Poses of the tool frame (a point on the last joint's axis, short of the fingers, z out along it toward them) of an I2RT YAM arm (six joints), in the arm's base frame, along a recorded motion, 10 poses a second.
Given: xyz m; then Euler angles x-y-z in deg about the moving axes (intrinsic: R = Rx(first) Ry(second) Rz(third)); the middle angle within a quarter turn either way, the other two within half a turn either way.
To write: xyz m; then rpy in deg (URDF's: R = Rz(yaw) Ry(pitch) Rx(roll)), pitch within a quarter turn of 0, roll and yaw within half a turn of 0. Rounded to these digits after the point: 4 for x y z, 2 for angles.
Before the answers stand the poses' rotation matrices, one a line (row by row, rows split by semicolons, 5 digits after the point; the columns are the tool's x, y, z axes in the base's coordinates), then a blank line. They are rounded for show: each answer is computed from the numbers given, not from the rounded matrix.
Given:
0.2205 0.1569 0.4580 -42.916 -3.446 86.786
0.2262 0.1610 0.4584 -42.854 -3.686 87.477
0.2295 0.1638 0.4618 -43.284 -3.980 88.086
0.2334 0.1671 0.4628 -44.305 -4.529 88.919
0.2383 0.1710 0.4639 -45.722 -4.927 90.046
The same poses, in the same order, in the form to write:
0.05596 -0.99662 -0.06011; 0.73350 0.00020 0.67969; -0.67739 -0.08213 0.73103
0.04393 -0.99696 -0.06429; 0.73430 -0.01141 0.67873; -0.67740 -0.07702 0.73157
0.03332 -0.99703 -0.06941; 0.72915 -0.02325 0.68396; -0.68355 -0.07340 0.72621
0.01881 -0.99670 -0.07896; 0.71654 -0.04164 0.69630; -0.69729 -0.06968 0.71340
-0.00080 -0.99630 -0.08589; 0.69809 -0.06205 0.71332; -0.71601 -0.05939 0.69556

0.2205 0.1569 0.4580 -6.41 42.64 85.64
0.2262 0.1610 0.4584 -6.01 42.64 86.58
0.2295 0.1638 0.4618 -5.77 43.12 87.38
0.2334 0.1671 0.4628 -5.58 44.21 88.50
0.2383 0.1710 0.4639 -4.88 45.73 90.07

